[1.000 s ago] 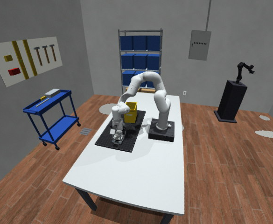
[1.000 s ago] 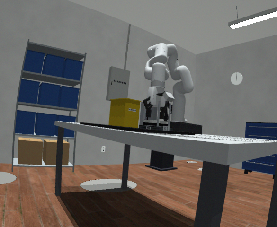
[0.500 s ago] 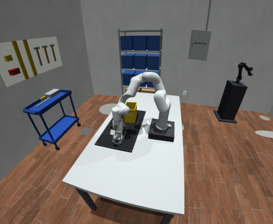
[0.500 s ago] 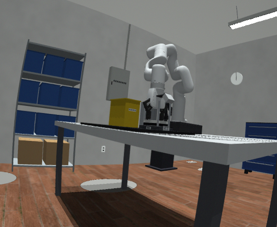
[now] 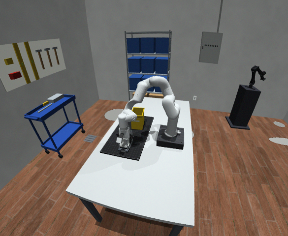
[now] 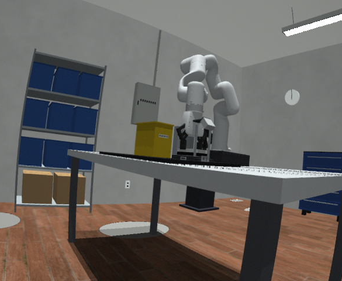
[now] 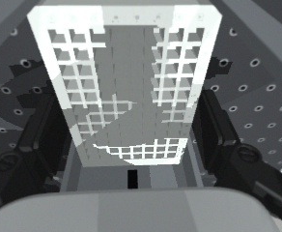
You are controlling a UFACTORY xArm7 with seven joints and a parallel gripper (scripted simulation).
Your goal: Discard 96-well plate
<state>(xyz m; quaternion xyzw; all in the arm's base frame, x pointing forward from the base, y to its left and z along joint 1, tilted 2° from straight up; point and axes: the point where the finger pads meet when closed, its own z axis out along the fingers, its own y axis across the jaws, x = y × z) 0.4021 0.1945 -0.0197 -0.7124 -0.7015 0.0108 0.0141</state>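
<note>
My hand is 1 cm above the white 96-well plate. Round my hand: yellow plastics bin W1: 3 cm behind, 35 cm to the right, 4 cm above.
</note>
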